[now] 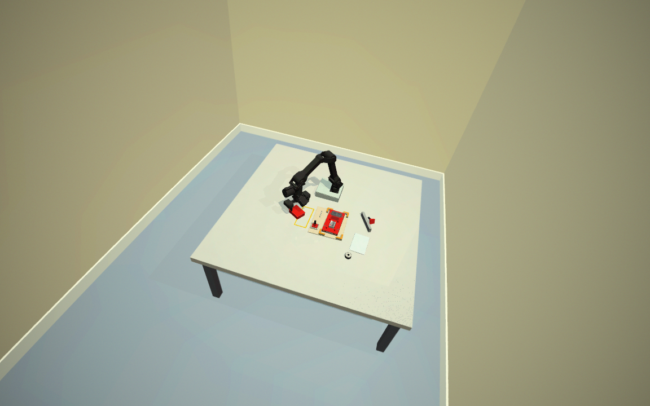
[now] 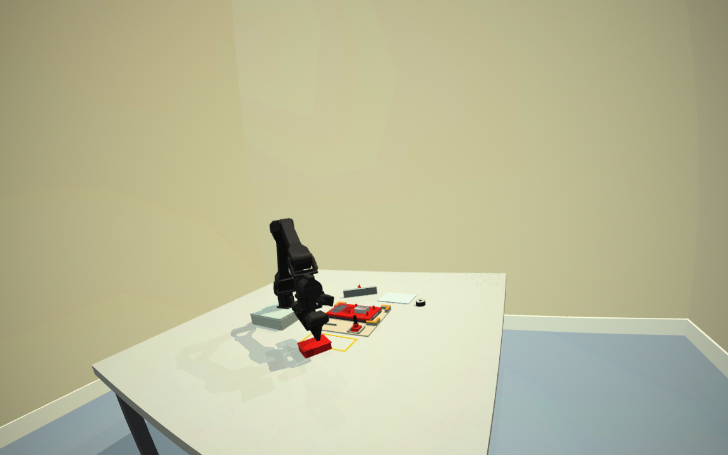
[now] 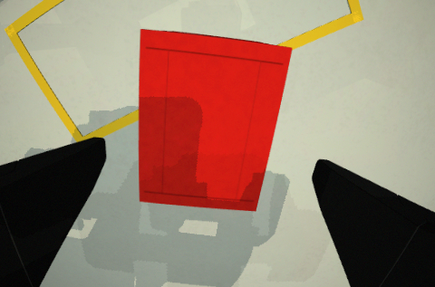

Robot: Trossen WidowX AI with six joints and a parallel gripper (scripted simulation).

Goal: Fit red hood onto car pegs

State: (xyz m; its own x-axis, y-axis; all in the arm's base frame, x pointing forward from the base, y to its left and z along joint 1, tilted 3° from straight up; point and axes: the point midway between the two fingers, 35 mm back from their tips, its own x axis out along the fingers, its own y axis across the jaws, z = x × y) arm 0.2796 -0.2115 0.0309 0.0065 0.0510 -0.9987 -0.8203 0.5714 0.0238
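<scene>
The red hood is 40 mm below my gripper tip. Also, from my gripper tip: pale sheet: 460 mm to the left, 130 mm ahead, 50 mm below; grey engine block: 260 mm to the left, 50 mm ahead, 30 mm below.
</scene>
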